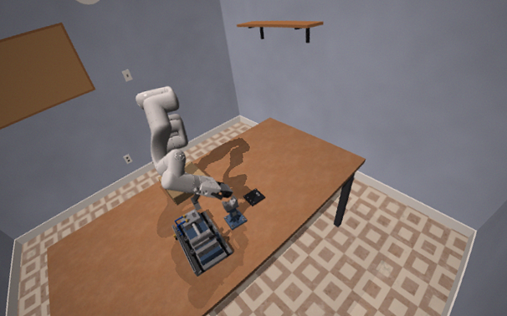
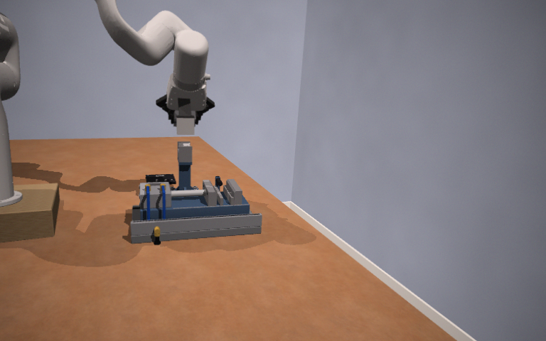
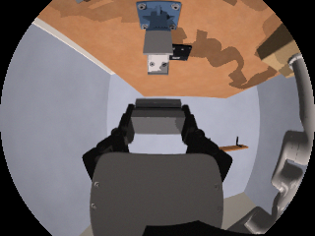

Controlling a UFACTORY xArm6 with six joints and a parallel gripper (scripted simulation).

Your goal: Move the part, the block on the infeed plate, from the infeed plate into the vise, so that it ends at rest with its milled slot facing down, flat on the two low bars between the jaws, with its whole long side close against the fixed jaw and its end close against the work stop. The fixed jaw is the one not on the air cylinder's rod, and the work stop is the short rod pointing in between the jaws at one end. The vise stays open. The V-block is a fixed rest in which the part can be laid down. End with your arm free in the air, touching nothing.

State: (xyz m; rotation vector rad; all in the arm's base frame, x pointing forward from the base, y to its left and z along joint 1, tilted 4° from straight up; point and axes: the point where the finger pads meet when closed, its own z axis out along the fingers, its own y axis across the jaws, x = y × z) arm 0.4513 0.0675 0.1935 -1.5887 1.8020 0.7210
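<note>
Now: the post 180 mm below my hand and 10 mm to the left of it. Also, from my hand: part (10 mm below); white cylinder rod (180 mm to the right, 160 mm below, 30 mm behind); black work stop (150 mm to the right, 150 mm below, 60 mm ahead).
</note>
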